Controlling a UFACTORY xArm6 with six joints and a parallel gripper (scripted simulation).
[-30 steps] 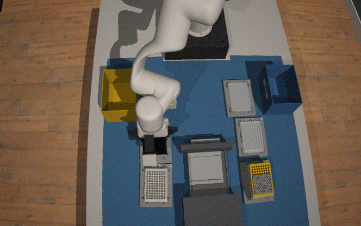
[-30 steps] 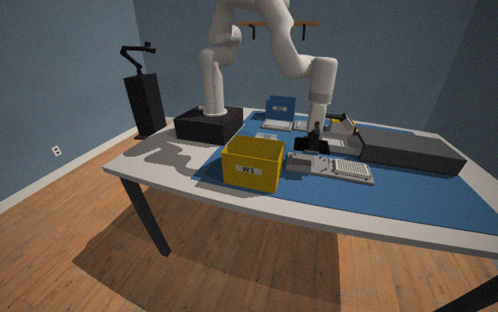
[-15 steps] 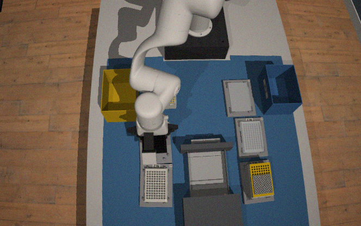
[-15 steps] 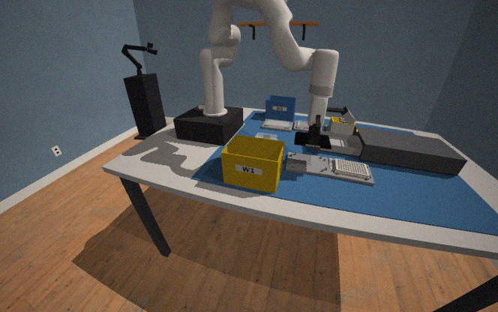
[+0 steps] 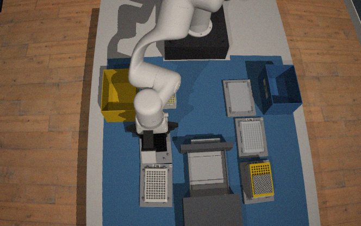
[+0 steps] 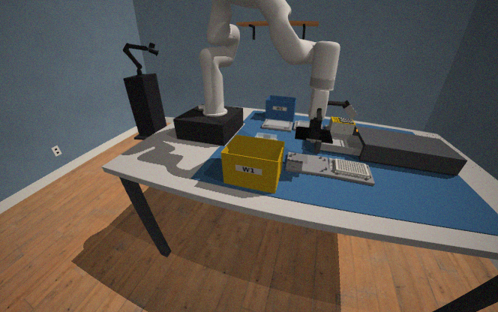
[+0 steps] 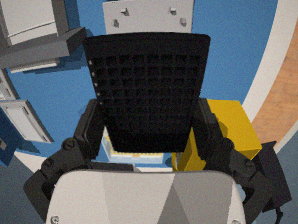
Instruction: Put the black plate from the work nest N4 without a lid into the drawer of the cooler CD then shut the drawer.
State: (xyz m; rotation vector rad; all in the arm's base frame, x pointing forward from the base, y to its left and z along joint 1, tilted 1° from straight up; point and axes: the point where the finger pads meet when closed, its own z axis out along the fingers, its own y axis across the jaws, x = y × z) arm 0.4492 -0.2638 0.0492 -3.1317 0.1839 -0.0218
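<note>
My gripper is now 17 cm to the right of the cooler drawer, 17 cm short of it and 12 cm above it. From my hand the other things lie so: black plate: 1 cm below; then blue bin: 54 cm to the left, 11 cm below, 11 cm behind; then yellow bin W1: 20 cm behind, 11 cm below, 10 cm to the right.
</note>
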